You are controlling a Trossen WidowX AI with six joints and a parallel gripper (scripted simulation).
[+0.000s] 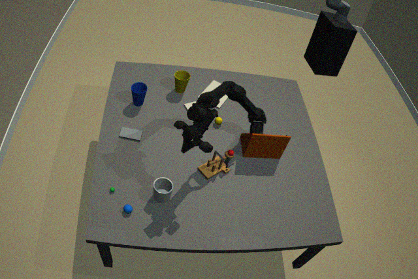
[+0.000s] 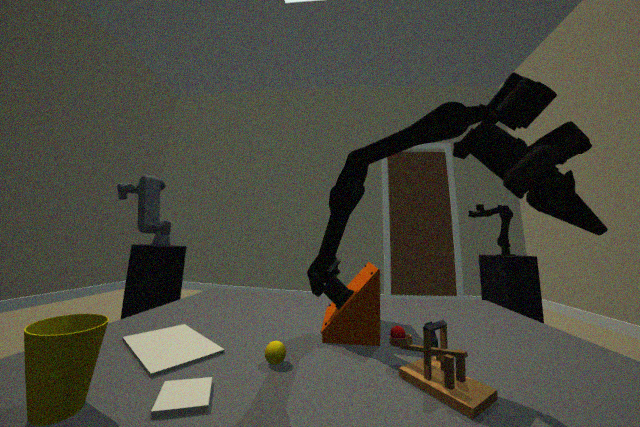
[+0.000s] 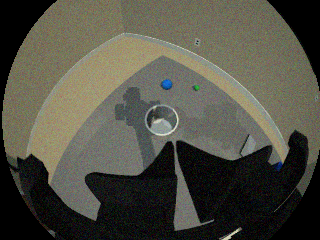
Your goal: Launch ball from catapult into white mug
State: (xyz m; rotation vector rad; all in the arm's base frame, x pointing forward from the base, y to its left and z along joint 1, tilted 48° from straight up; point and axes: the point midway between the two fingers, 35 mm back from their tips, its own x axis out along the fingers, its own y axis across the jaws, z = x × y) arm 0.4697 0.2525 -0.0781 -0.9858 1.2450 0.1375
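Right now my gripper tip is 30 cm past the red ball, 15 cm to the left of it and 21 cm above it. The rest, counted from my gripper tip: blue ball: 25 cm ahead, 13 cm to the left, 25 cm below; then wooden catapult: 25 cm behind, 11 cm to the right, 22 cm below; then white mug: 8 cm ahead, 6 cm to the left, 24 cm below.
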